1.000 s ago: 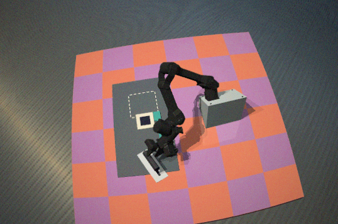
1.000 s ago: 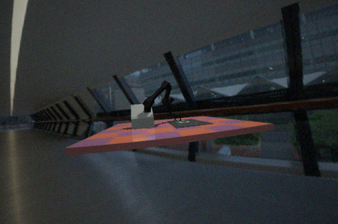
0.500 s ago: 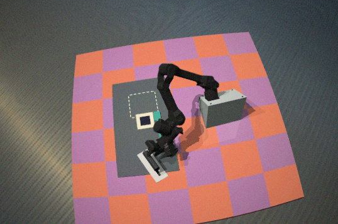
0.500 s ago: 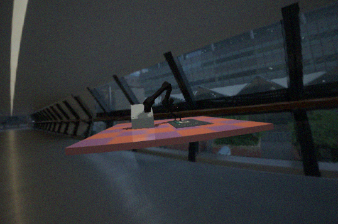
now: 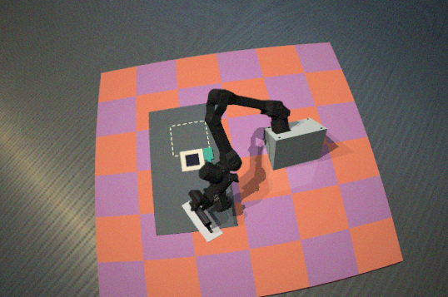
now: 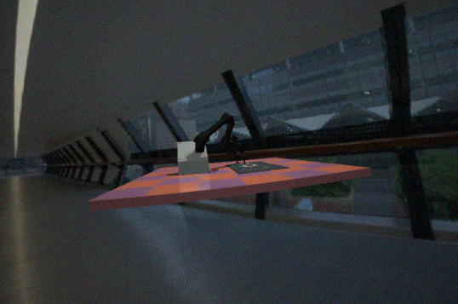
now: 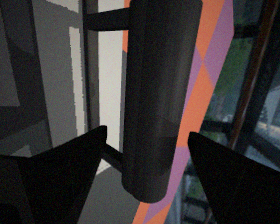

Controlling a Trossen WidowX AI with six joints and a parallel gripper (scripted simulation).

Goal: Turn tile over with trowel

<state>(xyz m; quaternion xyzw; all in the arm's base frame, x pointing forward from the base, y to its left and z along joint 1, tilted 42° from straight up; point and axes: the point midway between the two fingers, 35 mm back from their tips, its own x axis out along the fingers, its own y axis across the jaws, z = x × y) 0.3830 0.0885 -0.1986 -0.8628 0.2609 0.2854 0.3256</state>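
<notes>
The dark mat is 1 cm behind my gripper tip, 25 cm to the right of it and 9 cm below it. From my gripper tip the other things lie so: cream tile (4 cm behind, 27 cm to the right, 6 cm below); green trowel (10 cm behind, 23 cm to the right, 6 cm below).
</notes>
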